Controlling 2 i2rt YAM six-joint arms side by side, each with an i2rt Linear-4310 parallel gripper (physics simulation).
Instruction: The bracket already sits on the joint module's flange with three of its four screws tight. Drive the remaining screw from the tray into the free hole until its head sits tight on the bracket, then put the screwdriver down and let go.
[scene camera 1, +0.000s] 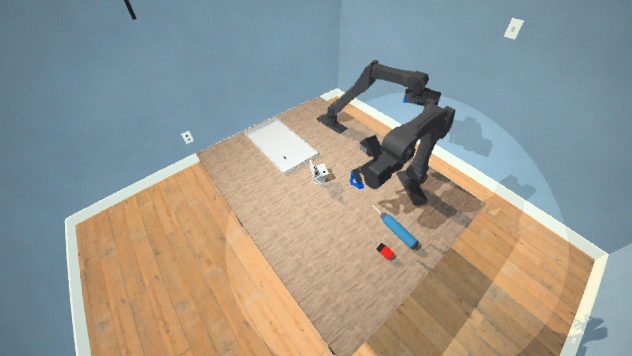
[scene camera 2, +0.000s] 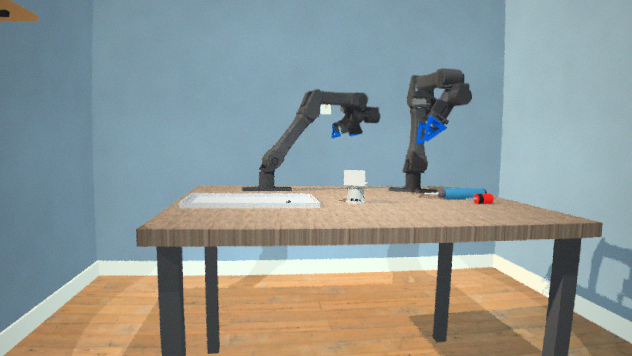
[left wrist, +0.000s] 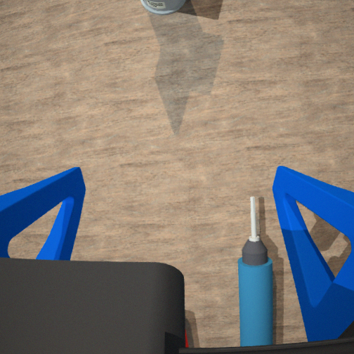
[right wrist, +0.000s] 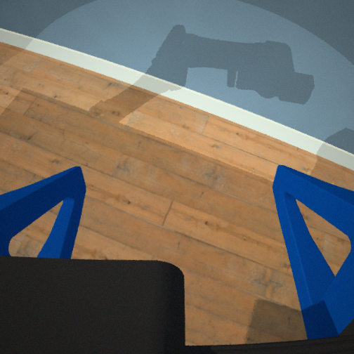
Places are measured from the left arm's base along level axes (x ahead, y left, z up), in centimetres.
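Pixels of known places: left gripper, fingertip midpoint: (scene camera 1: 360, 178) (scene camera 2: 421, 142); right gripper, fingertip midpoint: (scene camera 2: 341, 136); left arm's base, link origin: (scene camera 1: 411, 187) (scene camera 2: 412, 191); right arm's base, link origin: (scene camera 1: 331, 124) (scene camera 2: 266, 190).
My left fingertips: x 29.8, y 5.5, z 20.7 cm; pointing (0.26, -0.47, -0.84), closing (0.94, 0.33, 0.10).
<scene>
Ahead of a thing's pixels: the offset from my left fingertips to its top centre.
The white bracket (scene camera 1: 319, 172) (scene camera 2: 354, 178) sits on the upright joint module @[dy -20.1, dx +11.4, dz -14.4 cm] (scene camera 2: 355, 194) (left wrist: 163, 5); its holes are too small to judge. A small dark screw @[dy -38.4, dx +26.1, dz -19.3 cm] (scene camera 1: 284, 157) (scene camera 2: 288, 201) is in the white tray @[dy -50.8, dx +27.4, dz -19.1 cm] (scene camera 1: 302, 164) (scene camera 2: 250, 205). A blue screwdriver @[dy +12.0, dx -12.3, dz -16.6 cm] (scene camera 1: 399, 231) (scene camera 2: 465, 193) (left wrist: 255, 300) lies on the table, its bit toward the module side. My left gripper (scene camera 1: 356, 180) (scene camera 2: 431, 131) (left wrist: 178, 177) is open and empty, high above the table. My right gripper (scene camera 2: 346, 133) (right wrist: 178, 176) is open and empty, raised; its fingers are mostly hidden in scene camera 1.
A short red and black tool @[dy +20.0, dx -3.9, dz -17.3 cm] (scene camera 1: 385, 251) (scene camera 2: 484, 199) with a thin tip lies beside the blue screwdriver. In scene camera 1 the arms overlap. The right wrist view shows the wooden floor (right wrist: 135, 200), the white baseboard (right wrist: 220, 112) and arm shadows on the wall.
</scene>
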